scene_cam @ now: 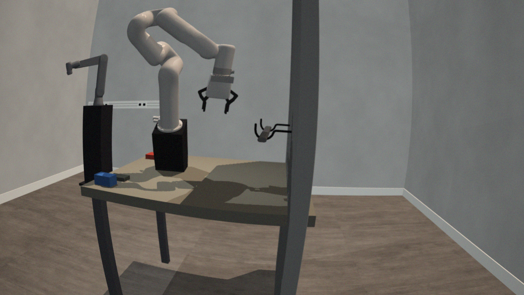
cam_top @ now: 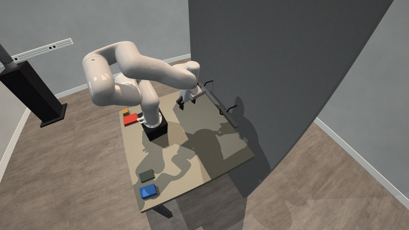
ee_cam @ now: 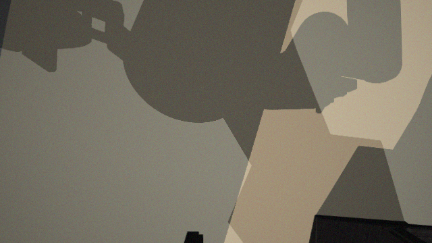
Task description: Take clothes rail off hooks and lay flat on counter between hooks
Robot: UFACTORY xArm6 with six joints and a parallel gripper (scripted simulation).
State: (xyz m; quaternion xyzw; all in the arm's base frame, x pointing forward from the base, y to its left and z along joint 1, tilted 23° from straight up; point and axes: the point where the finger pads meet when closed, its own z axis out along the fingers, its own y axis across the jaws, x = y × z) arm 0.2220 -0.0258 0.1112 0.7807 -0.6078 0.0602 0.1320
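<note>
Right now the clothes rail is 21 cm ahead of my hand, 8 cm below it and 1 cm to the left of it. Round my hand: blue block 41 cm behind, 29 cm to the right, 27 cm below; wall panel 34 cm ahead, 13 cm above, 6 cm to the left; grey pad 40 cm behind, 28 cm below, 19 cm to the right.
</note>
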